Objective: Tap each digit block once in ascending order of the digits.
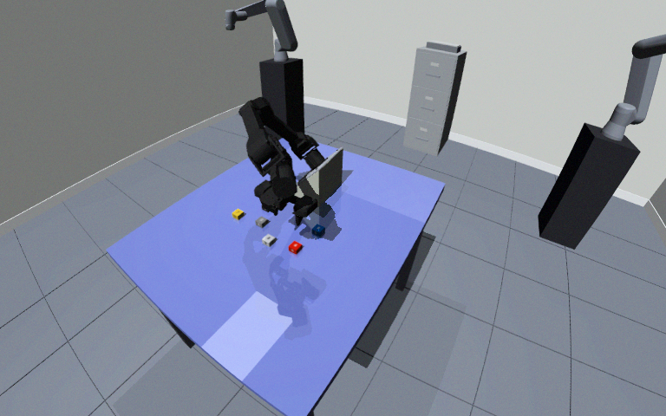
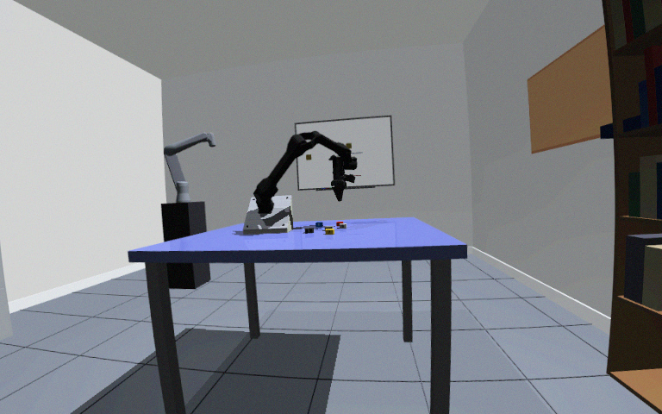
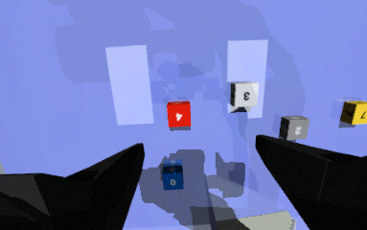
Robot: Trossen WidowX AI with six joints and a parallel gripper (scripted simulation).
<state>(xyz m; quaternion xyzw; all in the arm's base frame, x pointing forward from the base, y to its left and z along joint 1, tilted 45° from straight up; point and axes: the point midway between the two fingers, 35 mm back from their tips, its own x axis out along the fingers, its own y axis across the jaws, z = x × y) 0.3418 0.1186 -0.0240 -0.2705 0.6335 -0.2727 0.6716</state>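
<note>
The blue block 0 lies 11 cm behind my gripper tip, 4 cm to the left of it and 11 cm below it. The rest, counted from my gripper tip: grey block 2: 5 cm behind, 16 cm to the right, 11 cm below; then white block 3: 1 cm ahead, 8 cm to the right, 11 cm below; then red block 4: 1 cm behind, 2 cm to the left, 11 cm below.
</note>
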